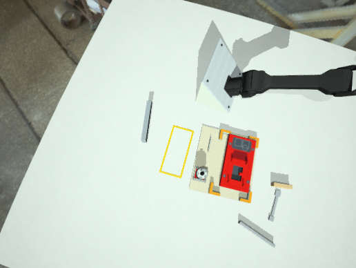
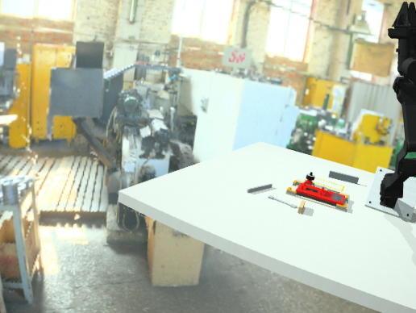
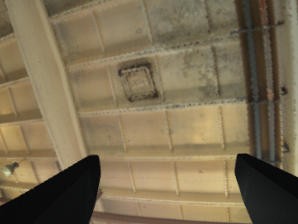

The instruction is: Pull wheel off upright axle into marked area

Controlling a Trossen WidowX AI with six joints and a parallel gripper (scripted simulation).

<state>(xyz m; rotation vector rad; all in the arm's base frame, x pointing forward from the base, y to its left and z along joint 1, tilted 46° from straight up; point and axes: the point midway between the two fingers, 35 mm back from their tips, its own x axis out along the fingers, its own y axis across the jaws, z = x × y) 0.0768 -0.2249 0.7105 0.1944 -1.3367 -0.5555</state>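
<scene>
The wheel lies 270 mm ahead of my gripper tip, 360 mm to the right of it and 700 mm below it. From my gripper tip the other things lie so: grey bolt-like piece (280 mm ahead, 50 mm to the right, 730 mm below); wooden block (210 mm ahead, 50 mm to the right, 720 mm below).
</scene>
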